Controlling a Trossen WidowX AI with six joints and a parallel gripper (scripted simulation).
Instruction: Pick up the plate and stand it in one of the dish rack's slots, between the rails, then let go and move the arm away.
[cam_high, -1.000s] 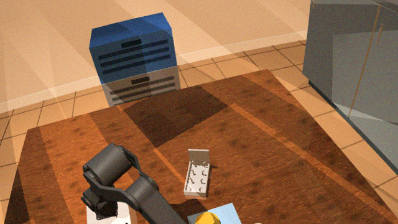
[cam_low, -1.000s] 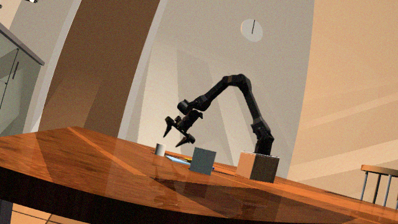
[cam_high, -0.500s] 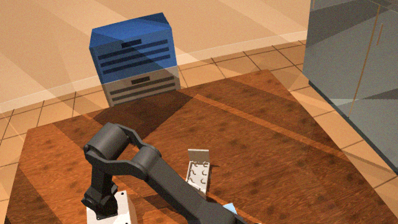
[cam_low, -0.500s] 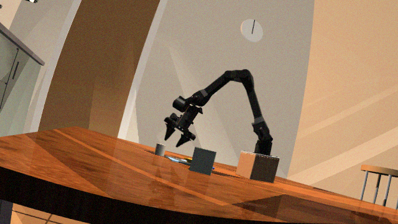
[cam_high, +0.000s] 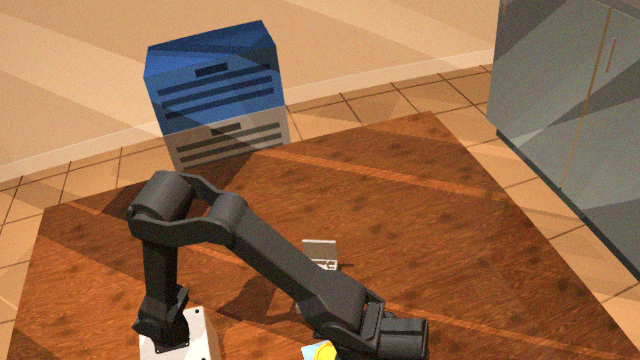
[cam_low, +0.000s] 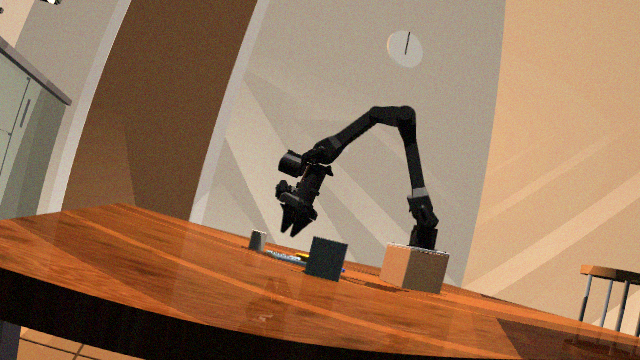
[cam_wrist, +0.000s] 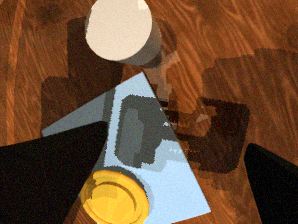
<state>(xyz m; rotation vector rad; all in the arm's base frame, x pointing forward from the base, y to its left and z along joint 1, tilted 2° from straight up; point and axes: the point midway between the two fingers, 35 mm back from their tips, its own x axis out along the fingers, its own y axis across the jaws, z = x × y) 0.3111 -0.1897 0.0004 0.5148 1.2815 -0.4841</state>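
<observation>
Right now the yellow plate is 100 mm to the left of my gripper tip, 40 mm below it and 40 mm behind it. The rest, counted from my gripper tip: blue spoon: 140 mm behind, 80 mm to the left, 60 mm below; white cup: 80 mm ahead, 40 mm below; light blue mat: 80 mm to the left, 60 mm below, 20 mm behind.
</observation>
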